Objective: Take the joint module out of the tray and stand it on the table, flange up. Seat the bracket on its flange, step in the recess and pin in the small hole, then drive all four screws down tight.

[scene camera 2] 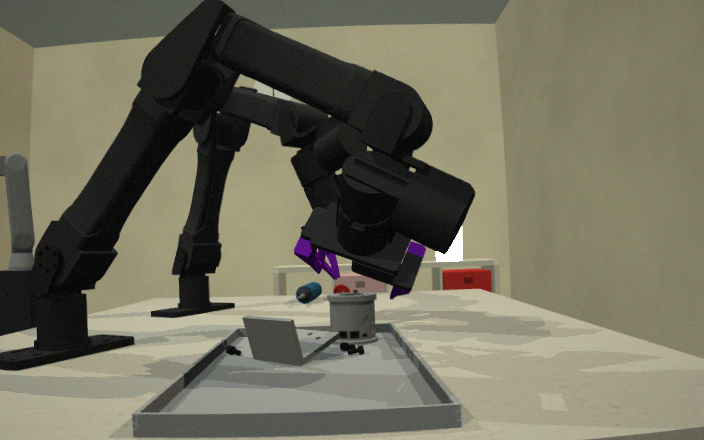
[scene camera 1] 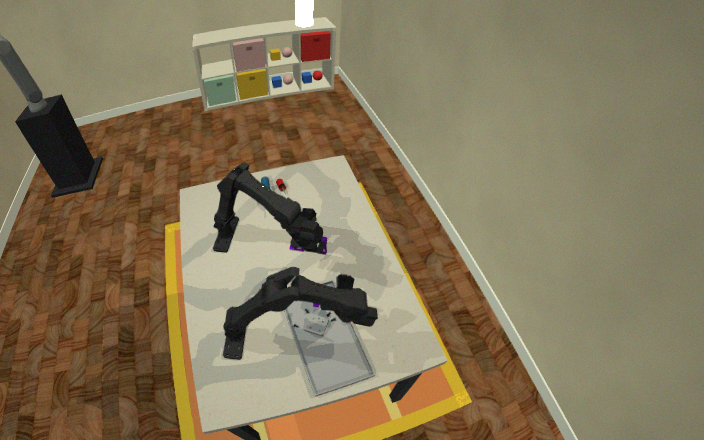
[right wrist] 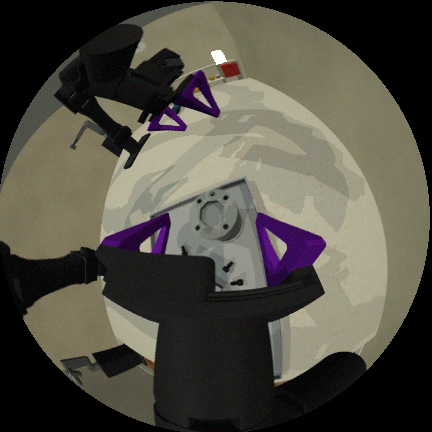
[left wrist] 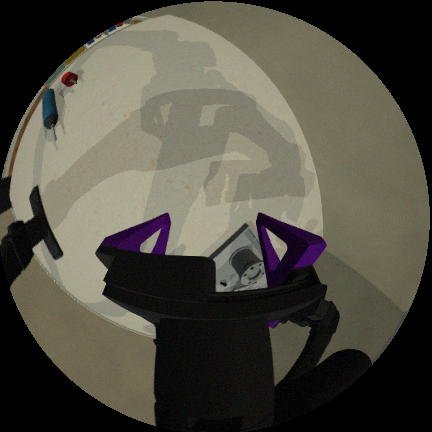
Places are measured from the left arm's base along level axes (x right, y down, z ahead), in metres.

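Pixels of known places: left gripper, between the fingertips: (scene camera 1: 315,251) (right wrist: 199,121) (left wrist: 212,217); right gripper, between the fingertips: (scene camera 2: 356,282) (right wrist: 212,217) (left wrist: 262,278); left arm's base, origin of its link: (scene camera 2: 194,311) (scene camera 1: 226,234) (right wrist: 136,150) (left wrist: 43,224); right arm's base, origin of its link: (scene camera 2: 63,354) (scene camera 1: 236,334).
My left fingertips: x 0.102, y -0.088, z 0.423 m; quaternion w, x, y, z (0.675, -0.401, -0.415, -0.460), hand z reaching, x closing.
Note:
Ahead of a thing's pixels: the offset from my left fingertips to its top centre. "spot": to the spot under its first point.
The grey joint module @(dy +0.021, dx +0.160, dz +0.057 m) (scene camera 2: 353,317) (left wrist: 245,259) (right wrist: 230,215) stands flange up in the tray @(dy +0.072, dx +0.312, dz +0.075 m) (scene camera 1: 345,384) (scene camera 2: 295,424), near its far end. The grey bracket (scene camera 1: 316,322) (scene camera 2: 275,339) lies in the tray beside it, one plate tilted up. Several loose black screws @(dy +0.074, dx +0.290, dz -0.034 m) (scene camera 2: 233,350) @(dy +0.073, dx +0.225, dz +0.080 m) (right wrist: 228,266) lie around them. My right gripper (scene camera 2: 358,282) (right wrist: 212,217) is open and empty above the module. My left gripper (scene camera 1: 310,248) (left wrist: 212,217) (right wrist: 199,121) is open and empty over the table beyond the tray; the right gripper partly hides it in scene camera 2.
A blue-handled screwdriver @(spot: dy +0.048, dx -0.417, dz -0.310 m) (scene camera 1: 265,181) (scene camera 2: 309,292) (left wrist: 49,107) and a short red-handled screwdriver @(dy +0.054, dx -0.409, dz -0.225 m) (scene camera 1: 280,184) (scene camera 2: 341,288) (left wrist: 69,78) lie at the far end of the table. In scene camera 2, the right arm crosses in front of the left arm. A white shelf unit (scene camera 1: 264,30) stands by the wall.

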